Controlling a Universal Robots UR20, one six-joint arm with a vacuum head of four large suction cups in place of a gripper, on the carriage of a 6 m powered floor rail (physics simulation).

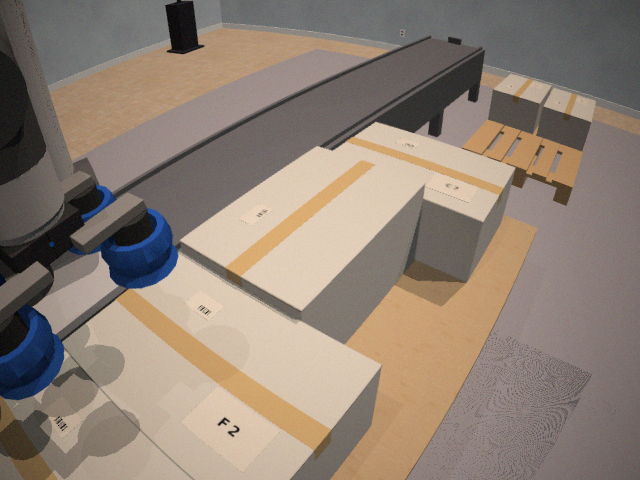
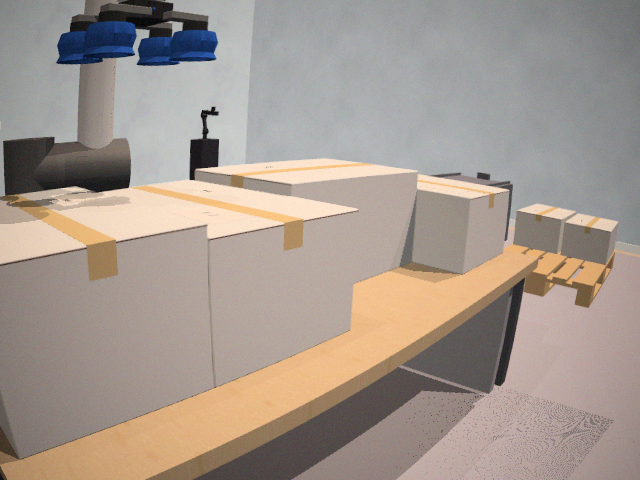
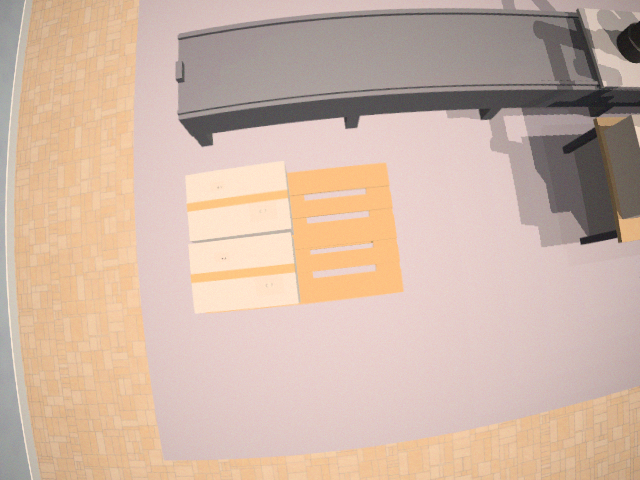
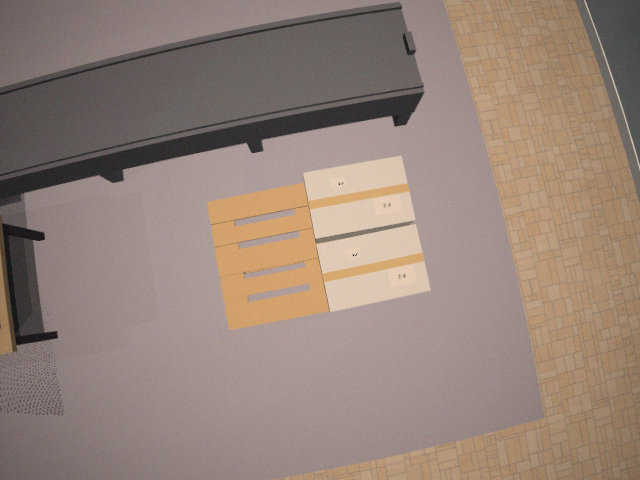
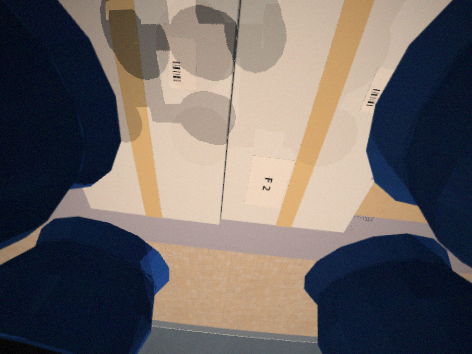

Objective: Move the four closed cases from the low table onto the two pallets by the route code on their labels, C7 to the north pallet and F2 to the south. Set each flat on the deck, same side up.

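Places are measured from the arm's base along level axes (x down, y left, z ahead), in metres.
Pixels of known places: hand at its tool point: (image 1: 63,289) (image 2: 135,59) (image 5: 238,214); arm's base at its link origin: (image 3: 630,47).
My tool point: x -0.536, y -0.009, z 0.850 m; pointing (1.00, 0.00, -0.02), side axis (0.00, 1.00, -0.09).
Note:
For each thing: its middle in the pictures, then the offset to it from my tool point. Level surfaces: height alone.
- F2 case at the middle of its body: (image 2: 199,259) (image 1: 217,392) (image 5: 299,120) dx +0.442, dy +0.162, dz +0.027 m
- low table at its surface level: dx +0.576 m
- nearest case at the middle of its body: (image 2: 48,287) (image 5: 164,104) dx +0.430, dy -0.220, dz +0.027 m
- large case at the middle of its body: (image 1: 312,251) (image 2: 310,218) dx +0.427, dy +0.639, dz -0.068 m
- C7 case at the middle of its body: (image 1: 418,192) (image 2: 418,214) dx +0.456, dy +1.115, dz +0.027 m
The gripper, a head of four blue suction cups (image 1: 56,258) (image 2: 136,43) (image 5: 235,200), is open with no case on it, hanging clear above the near cases. The F2 case (image 1: 310,361) (image 2: 279,289) (image 5: 270,100) stands on the low table (image 1: 429,330) (image 2: 392,330). The nearest case (image 1: 118,449) (image 2: 113,330) (image 5: 195,185) stands against it; its route code does not show. Beyond stand a large case (image 1: 351,222) (image 2: 372,227), its route code unseen, and the C7 case (image 1: 454,242) (image 2: 439,232). The north pallet (image 3: 382,222) and south pallet (image 4: 268,193) (image 1: 527,149) each hold two cases.
The floor rail (image 1: 310,108) (image 3: 382,56) (image 4: 222,93) runs alongside the table and past both pallets. A black pedestal (image 1: 183,25) (image 2: 204,155) stands beyond the rail.

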